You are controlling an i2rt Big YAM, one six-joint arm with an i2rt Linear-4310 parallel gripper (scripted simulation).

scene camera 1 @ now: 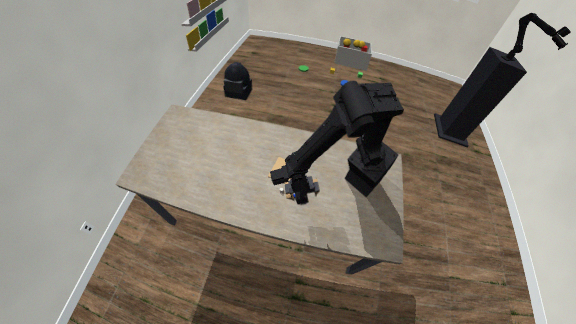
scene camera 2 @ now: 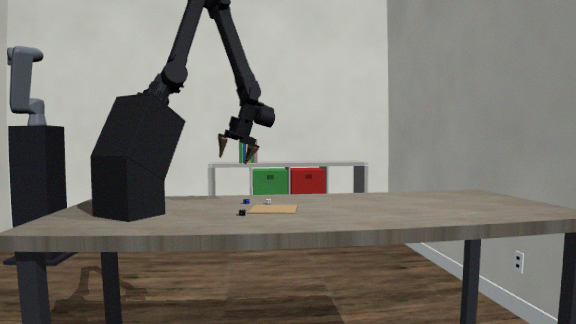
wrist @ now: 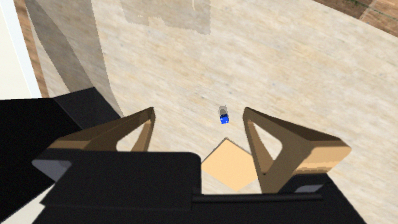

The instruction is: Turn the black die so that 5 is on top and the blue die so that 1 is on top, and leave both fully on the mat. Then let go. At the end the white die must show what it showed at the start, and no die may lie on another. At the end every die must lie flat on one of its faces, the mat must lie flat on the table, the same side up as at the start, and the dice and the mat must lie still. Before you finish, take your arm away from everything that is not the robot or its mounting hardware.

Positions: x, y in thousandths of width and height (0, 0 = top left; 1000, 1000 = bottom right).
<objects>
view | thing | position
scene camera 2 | gripper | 404, 495
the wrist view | gripper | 501, 498
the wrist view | tan mat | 579, 734
</objects>
